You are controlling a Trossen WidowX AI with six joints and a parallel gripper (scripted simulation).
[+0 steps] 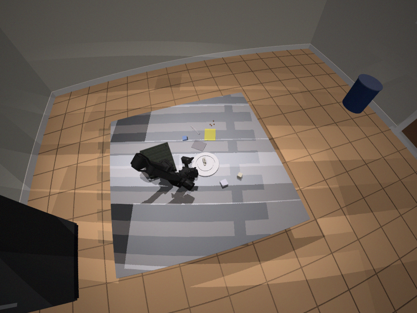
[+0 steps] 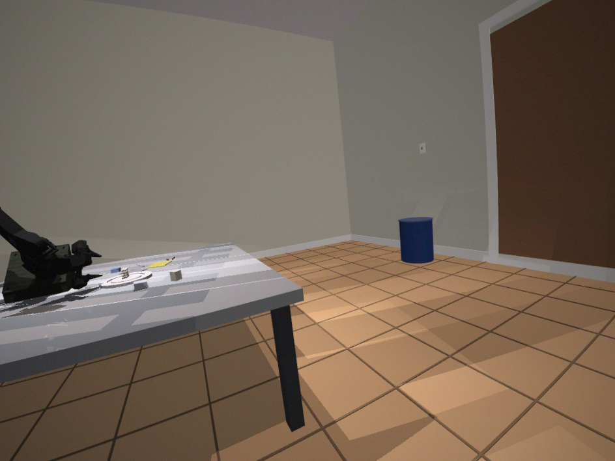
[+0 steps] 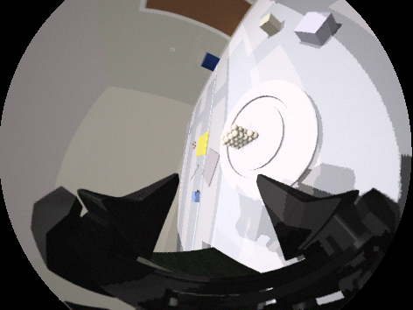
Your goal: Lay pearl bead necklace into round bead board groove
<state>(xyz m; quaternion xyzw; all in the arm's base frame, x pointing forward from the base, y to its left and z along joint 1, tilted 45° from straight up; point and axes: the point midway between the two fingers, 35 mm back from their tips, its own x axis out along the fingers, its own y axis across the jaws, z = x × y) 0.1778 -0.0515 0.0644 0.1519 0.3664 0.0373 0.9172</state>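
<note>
Right now my gripper tip is 8 cm short of the round bead board and 7 cm above it. Round my gripper tip: grey card 9 cm ahead, 18 cm to the left, 8 cm below; then blue block 28 cm to the left, 7 cm below; then white block 15 cm ahead, 19 cm to the right, 7 cm below.
</note>
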